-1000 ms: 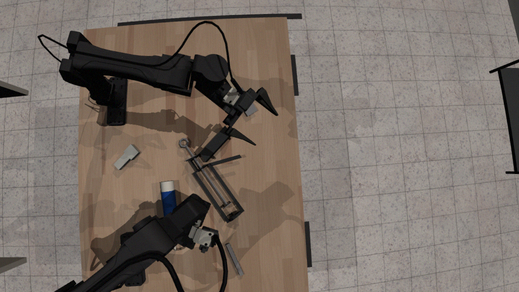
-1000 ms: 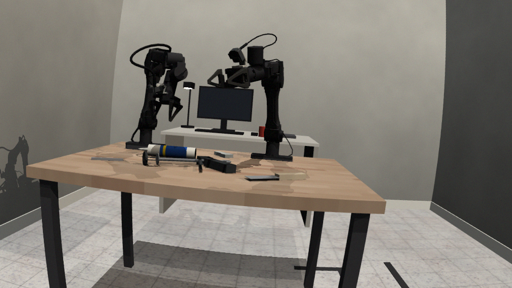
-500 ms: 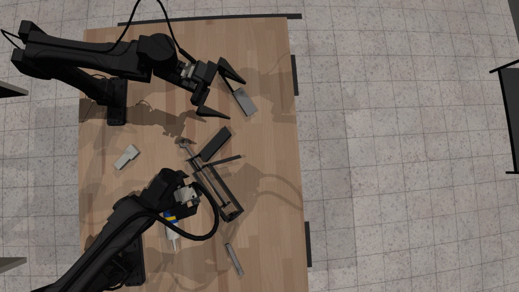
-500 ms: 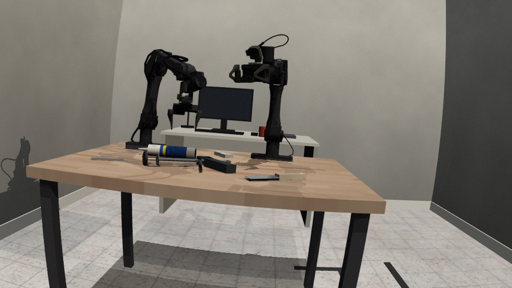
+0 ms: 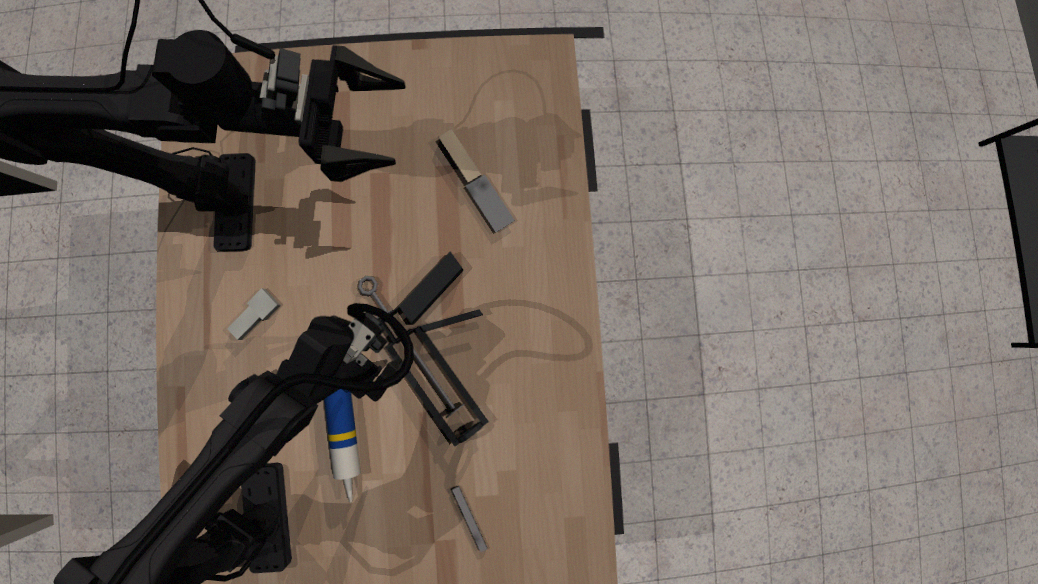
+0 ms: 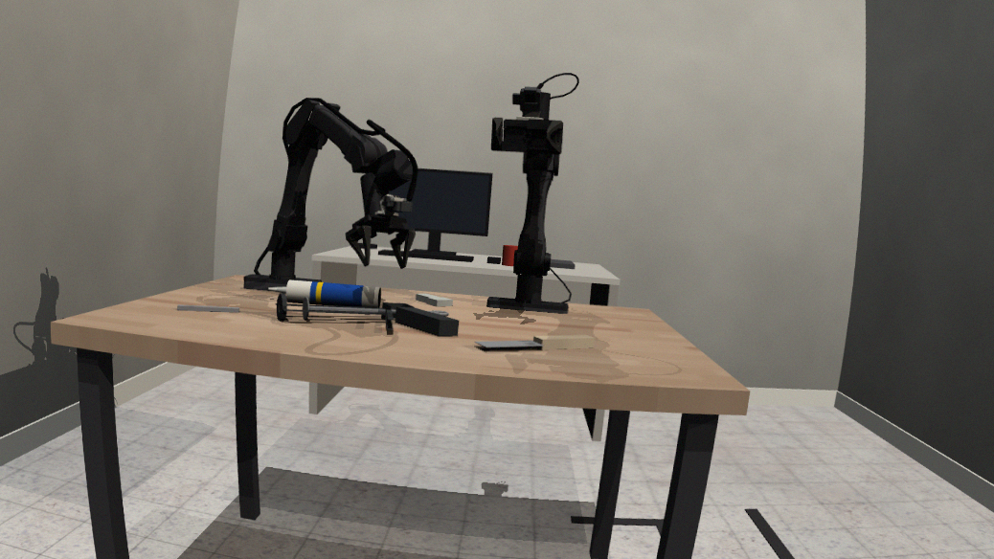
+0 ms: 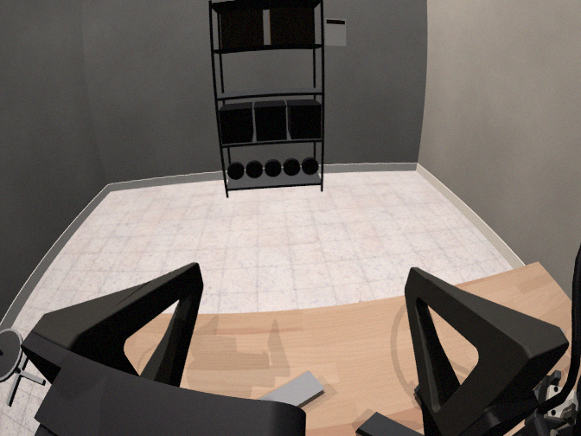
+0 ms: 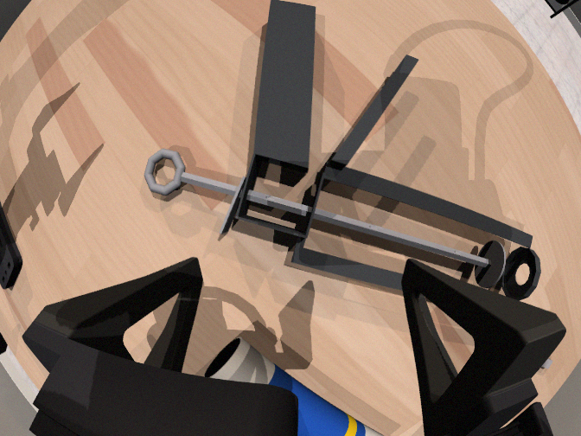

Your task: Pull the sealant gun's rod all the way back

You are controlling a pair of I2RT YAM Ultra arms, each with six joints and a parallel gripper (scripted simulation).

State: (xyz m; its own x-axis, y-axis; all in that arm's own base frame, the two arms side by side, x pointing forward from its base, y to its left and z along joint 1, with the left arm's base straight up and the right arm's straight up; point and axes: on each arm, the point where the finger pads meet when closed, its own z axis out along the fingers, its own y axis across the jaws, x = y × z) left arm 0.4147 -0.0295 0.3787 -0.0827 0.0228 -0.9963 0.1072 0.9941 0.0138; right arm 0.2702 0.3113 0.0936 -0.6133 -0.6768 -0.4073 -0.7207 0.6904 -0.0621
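Observation:
The thumb plate lies 10 cm below my right hand and 6 cm to the left of it. The rest, counted from my right hand: sealant gun (10 cm below, 6 cm ahead, 1 cm to the left); white cartridge (15 cm to the right, 11 cm behind, 9 cm below); scraper (30 cm to the left, 21 cm ahead, 10 cm below).

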